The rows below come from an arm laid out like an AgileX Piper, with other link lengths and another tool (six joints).
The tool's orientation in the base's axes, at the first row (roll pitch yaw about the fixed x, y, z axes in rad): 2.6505 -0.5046 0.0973
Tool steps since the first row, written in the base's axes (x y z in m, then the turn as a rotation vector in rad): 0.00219 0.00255 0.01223 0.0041 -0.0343 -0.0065; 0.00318 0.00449 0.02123 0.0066 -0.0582 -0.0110; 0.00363 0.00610 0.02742 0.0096 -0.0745 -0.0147; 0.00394 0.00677 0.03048 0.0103 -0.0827 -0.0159
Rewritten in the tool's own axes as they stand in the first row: 0.00804 0.00244 -0.00950 -0.0025 0.0276 0.0216; 0.01342 0.00427 -0.01681 -0.0045 0.0469 0.0365; 0.01694 0.00532 -0.02207 -0.0051 0.0596 0.0477; 0.01874 0.00593 -0.02457 -0.0057 0.0664 0.0525
